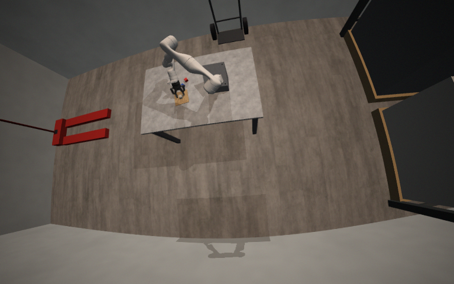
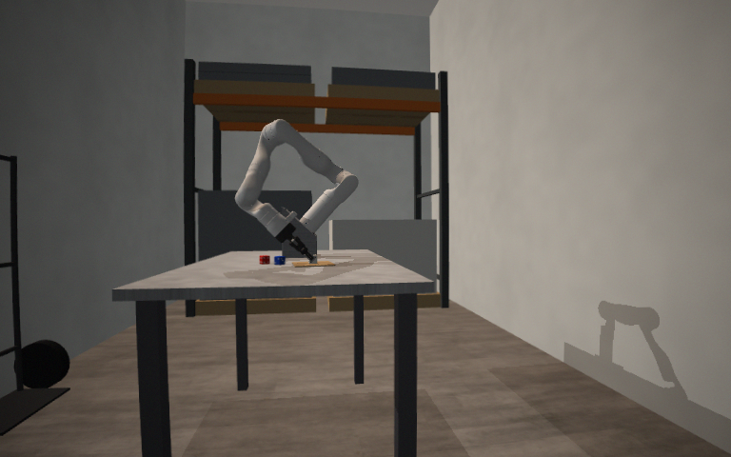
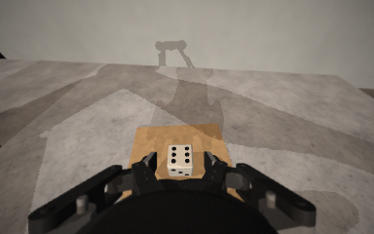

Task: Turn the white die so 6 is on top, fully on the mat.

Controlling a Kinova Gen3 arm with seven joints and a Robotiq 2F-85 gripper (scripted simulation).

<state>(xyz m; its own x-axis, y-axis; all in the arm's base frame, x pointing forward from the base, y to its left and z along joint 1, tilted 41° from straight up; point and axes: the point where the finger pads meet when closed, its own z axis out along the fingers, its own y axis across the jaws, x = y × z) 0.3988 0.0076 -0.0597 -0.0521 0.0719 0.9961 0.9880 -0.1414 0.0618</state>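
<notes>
My hand is 1 cm to the right of the white die and 1 cm above it. Round my hand: tan mat (3 cm below, 1 cm to the left); then red die (16 cm to the right, 8 cm behind, 1 cm below); then blue die (11 cm to the right, 4 cm behind, 1 cm below).
</notes>
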